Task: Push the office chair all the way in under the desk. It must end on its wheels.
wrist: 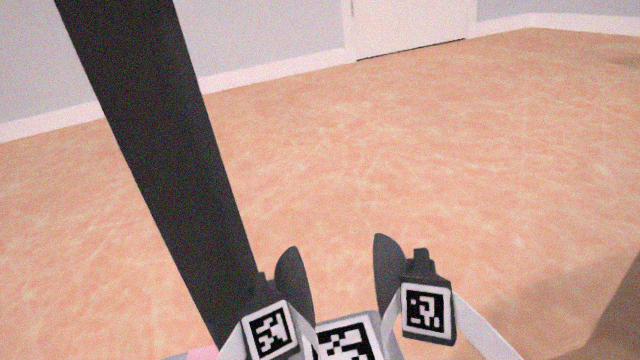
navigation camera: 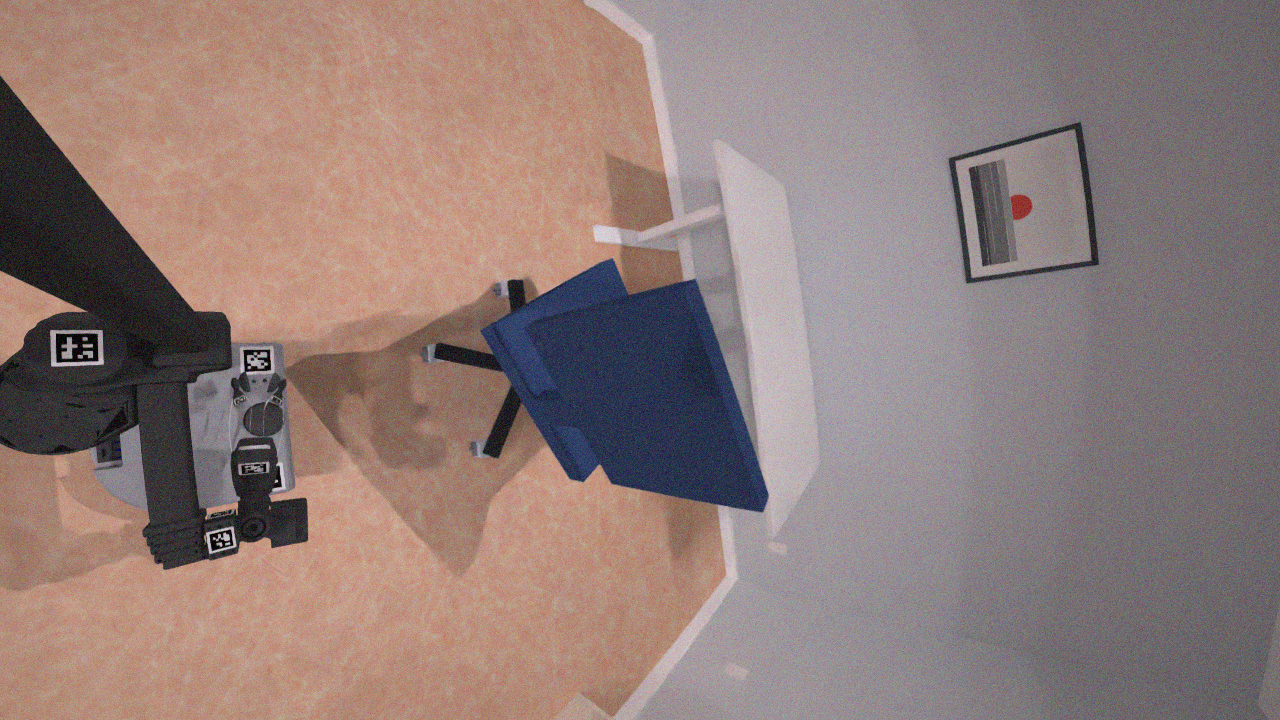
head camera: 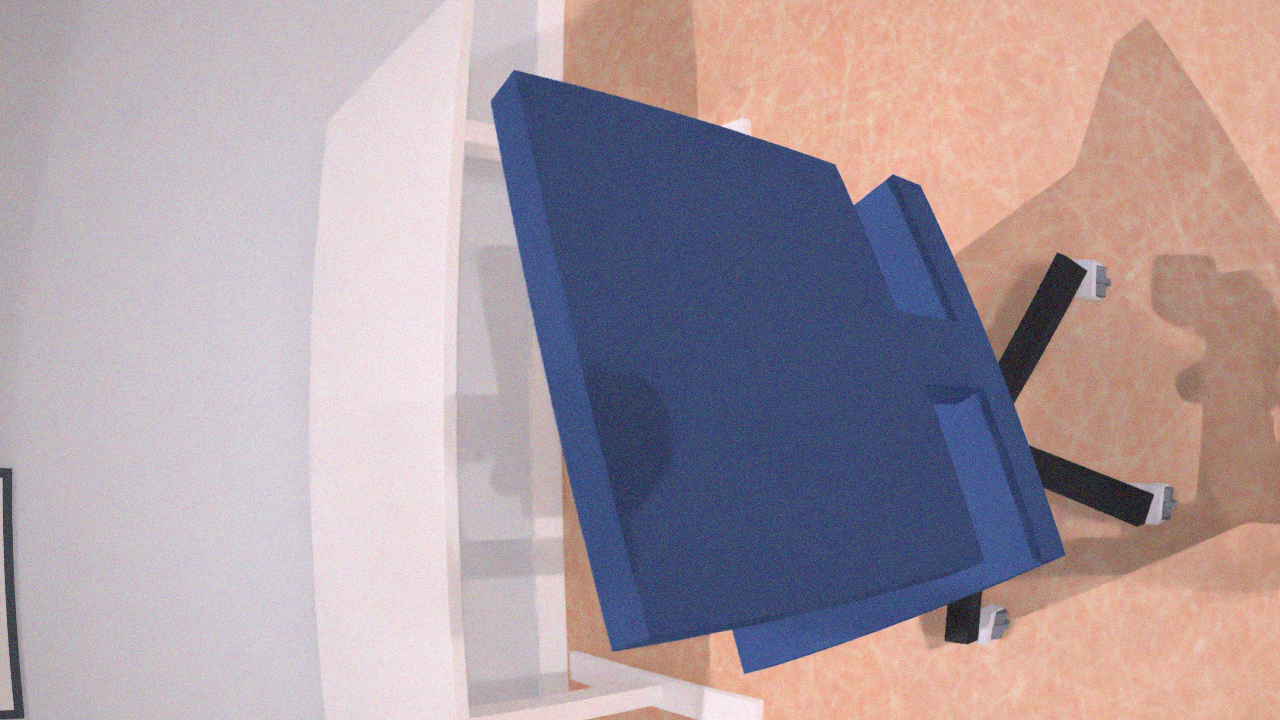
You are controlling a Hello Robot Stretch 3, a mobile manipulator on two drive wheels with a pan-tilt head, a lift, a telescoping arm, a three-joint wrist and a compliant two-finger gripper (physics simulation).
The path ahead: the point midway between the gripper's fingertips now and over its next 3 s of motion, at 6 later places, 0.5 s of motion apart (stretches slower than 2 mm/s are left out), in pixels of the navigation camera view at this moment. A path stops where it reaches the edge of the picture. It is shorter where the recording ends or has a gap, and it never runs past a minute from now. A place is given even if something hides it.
My gripper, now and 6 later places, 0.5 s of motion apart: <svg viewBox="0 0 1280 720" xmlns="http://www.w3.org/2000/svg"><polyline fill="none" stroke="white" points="260,373 251,373 217,388 197,417 195,425 193,392 191,359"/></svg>
